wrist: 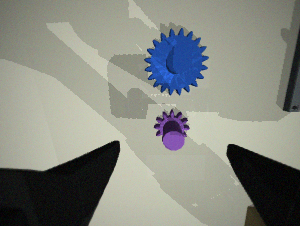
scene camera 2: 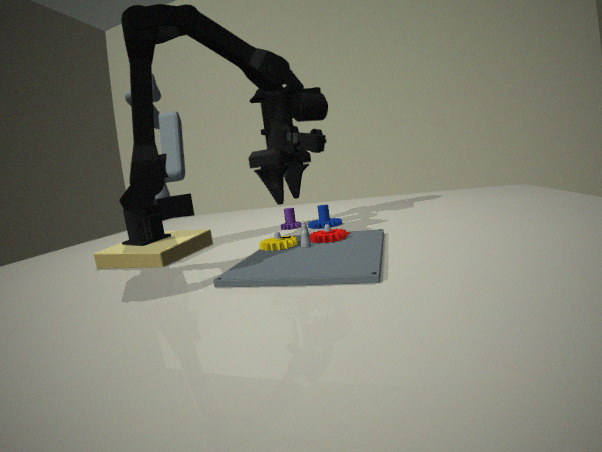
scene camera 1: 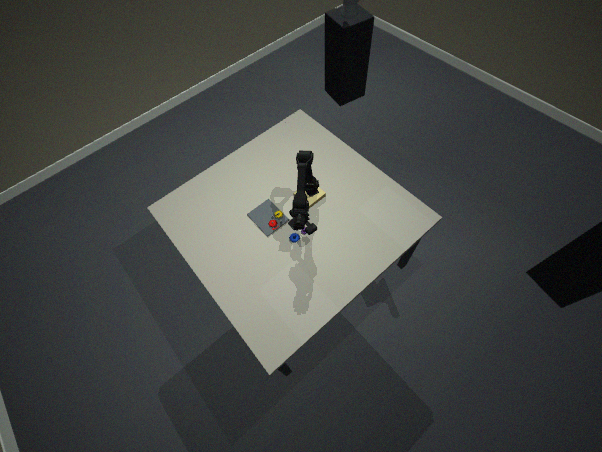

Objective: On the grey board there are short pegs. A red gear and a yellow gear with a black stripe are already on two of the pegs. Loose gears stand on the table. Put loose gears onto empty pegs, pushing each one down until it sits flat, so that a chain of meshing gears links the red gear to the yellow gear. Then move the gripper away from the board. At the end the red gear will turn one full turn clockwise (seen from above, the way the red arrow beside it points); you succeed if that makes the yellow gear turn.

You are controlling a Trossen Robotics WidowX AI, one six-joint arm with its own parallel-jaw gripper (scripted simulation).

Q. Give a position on a blue gear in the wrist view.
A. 176, 62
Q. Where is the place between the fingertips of my gripper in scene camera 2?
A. At 289, 201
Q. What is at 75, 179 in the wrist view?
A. My gripper.
